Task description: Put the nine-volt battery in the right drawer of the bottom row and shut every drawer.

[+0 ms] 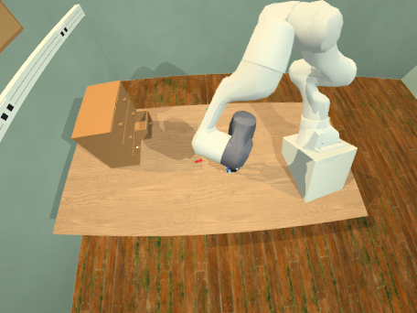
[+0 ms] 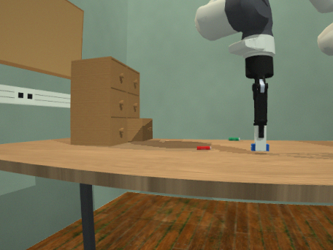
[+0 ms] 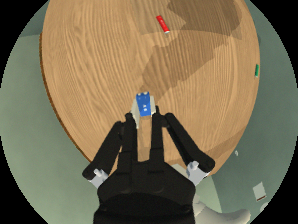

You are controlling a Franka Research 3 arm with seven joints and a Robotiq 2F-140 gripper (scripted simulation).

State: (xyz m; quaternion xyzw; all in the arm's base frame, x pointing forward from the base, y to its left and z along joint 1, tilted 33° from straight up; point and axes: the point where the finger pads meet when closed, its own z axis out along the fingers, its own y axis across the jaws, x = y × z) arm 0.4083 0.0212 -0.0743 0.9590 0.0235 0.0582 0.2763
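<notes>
The red cylinder is 160 mm ahead of my hand, 60 mm to the right of it and 40 mm below it. The rest, counted from my hand: nine-volt battery 30 mm below, 10 mm ahead; then green cylinder 420 mm to the right, 80 mm ahead, 40 mm below.
</notes>
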